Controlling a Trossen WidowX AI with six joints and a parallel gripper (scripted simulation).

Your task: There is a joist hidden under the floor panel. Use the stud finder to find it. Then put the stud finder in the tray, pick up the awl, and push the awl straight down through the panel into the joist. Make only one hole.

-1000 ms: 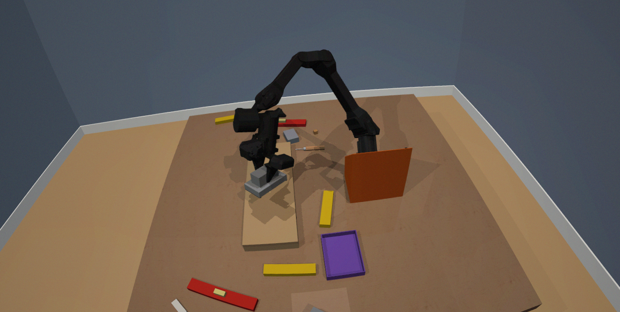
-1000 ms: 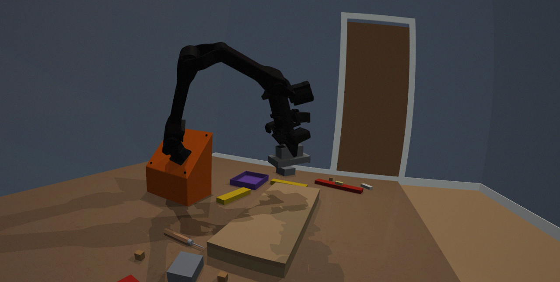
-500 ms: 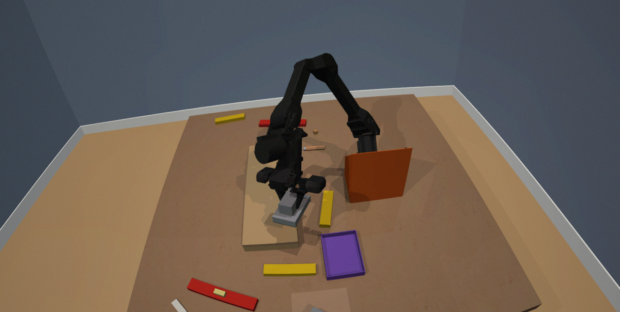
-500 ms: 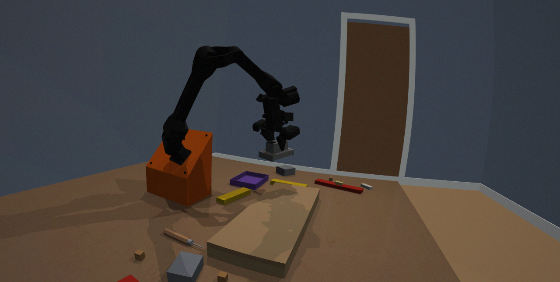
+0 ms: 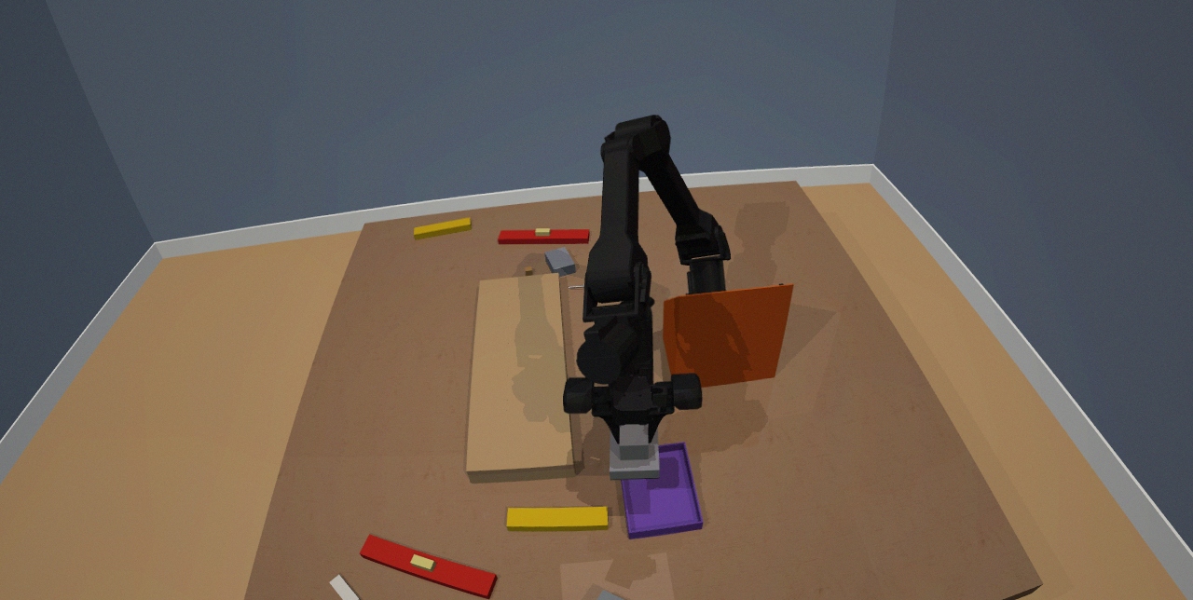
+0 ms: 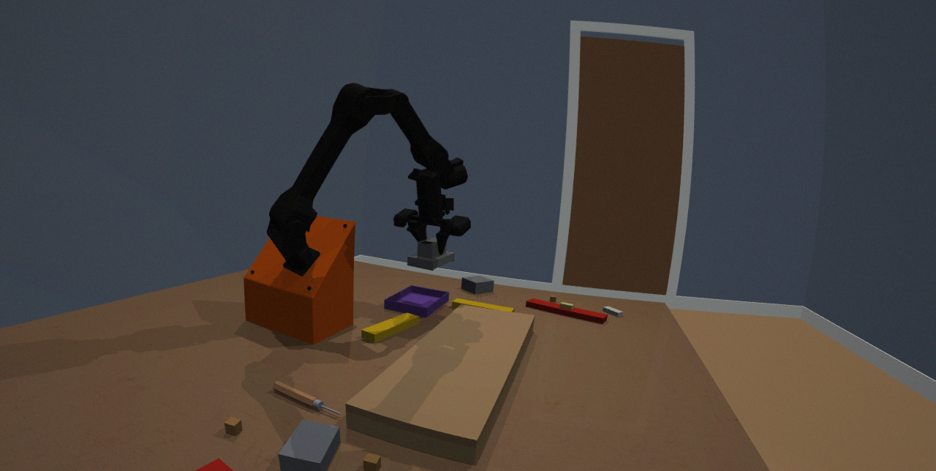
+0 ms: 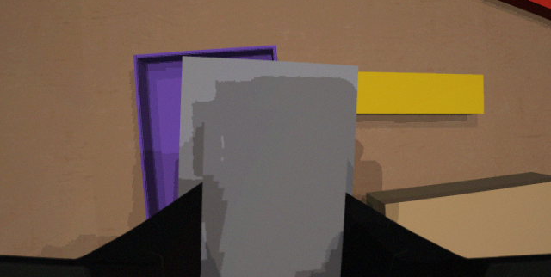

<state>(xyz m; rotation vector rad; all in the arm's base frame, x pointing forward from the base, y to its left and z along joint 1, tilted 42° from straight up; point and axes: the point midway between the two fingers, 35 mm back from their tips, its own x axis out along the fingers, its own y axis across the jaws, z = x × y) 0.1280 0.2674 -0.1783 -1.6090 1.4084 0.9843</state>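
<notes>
Right now my gripper tip is 13 cm above the purple tray and 4 cm past it. The rest, counted from my gripper tip: awl: 54 cm to the right, 14 cm below, 11 cm ahead; grey stud finder: 2 cm to the right, 2 cm above; grey block: 62 cm to the right, 19 cm ahead, 13 cm below.
</notes>
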